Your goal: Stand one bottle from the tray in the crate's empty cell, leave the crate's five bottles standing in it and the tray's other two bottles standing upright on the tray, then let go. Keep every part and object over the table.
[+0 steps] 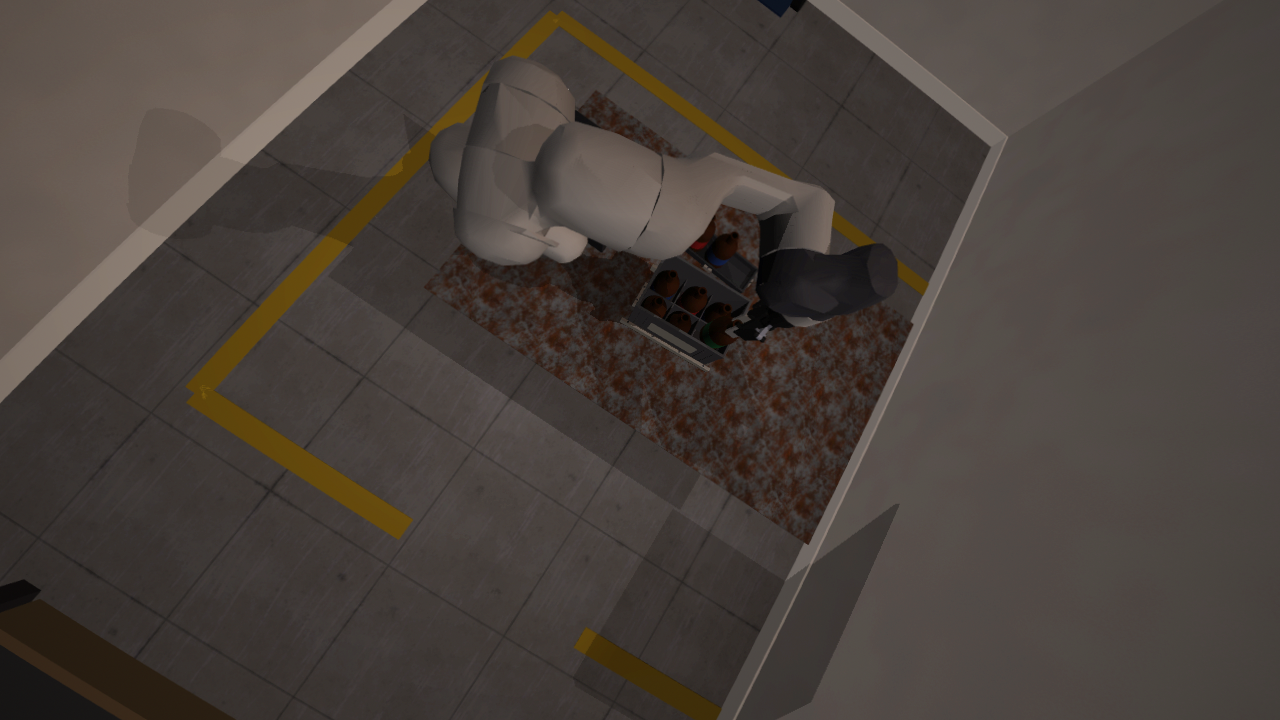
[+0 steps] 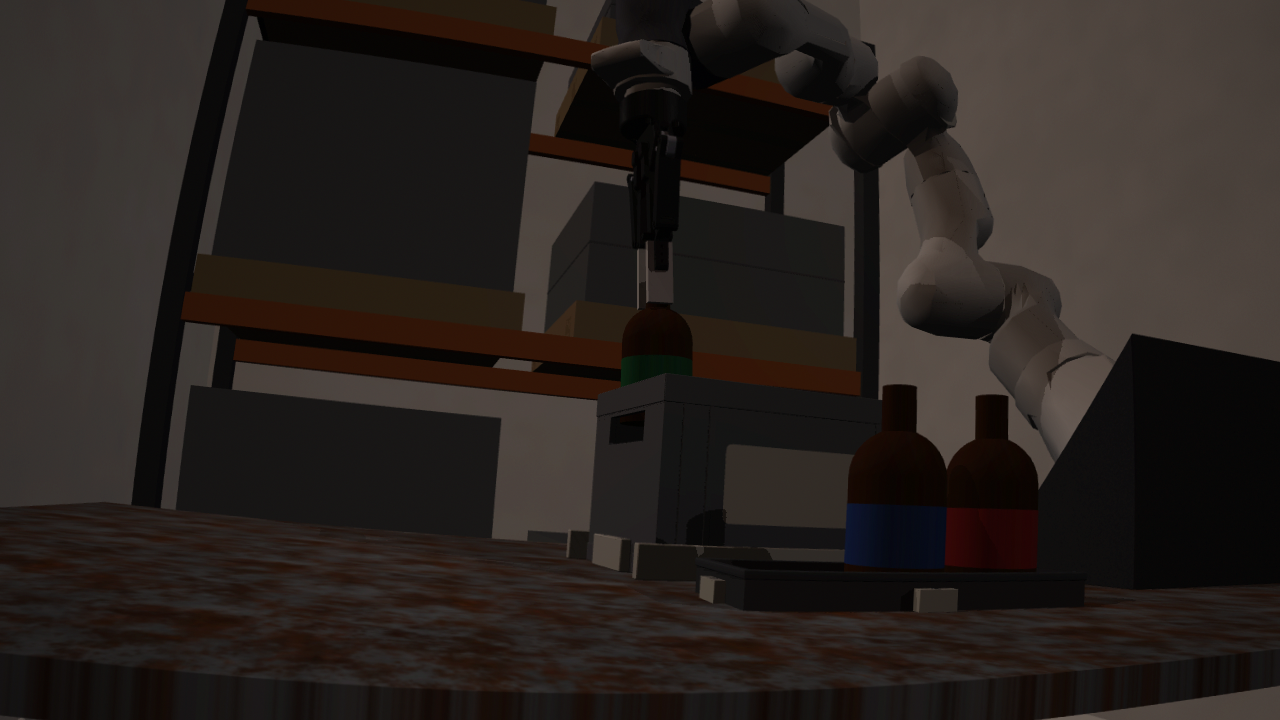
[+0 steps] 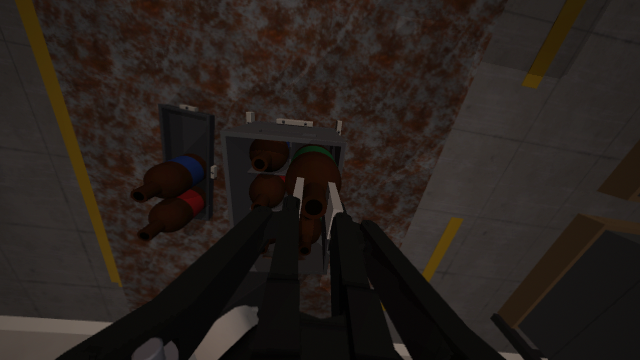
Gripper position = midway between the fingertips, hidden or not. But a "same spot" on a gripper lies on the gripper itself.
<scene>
my gripper: image 1 733, 328; image 2; image 3
blue-label bottle: image 1; image 2 896, 517; image 3
green-label bottle: image 1 713, 334; image 2 657, 340; image 3 314, 163
same spot on my gripper: (image 2: 654, 204) = (image 3: 251, 226)
same spot on blue-label bottle: (image 1: 725, 246) = (image 3: 168, 189)
</scene>
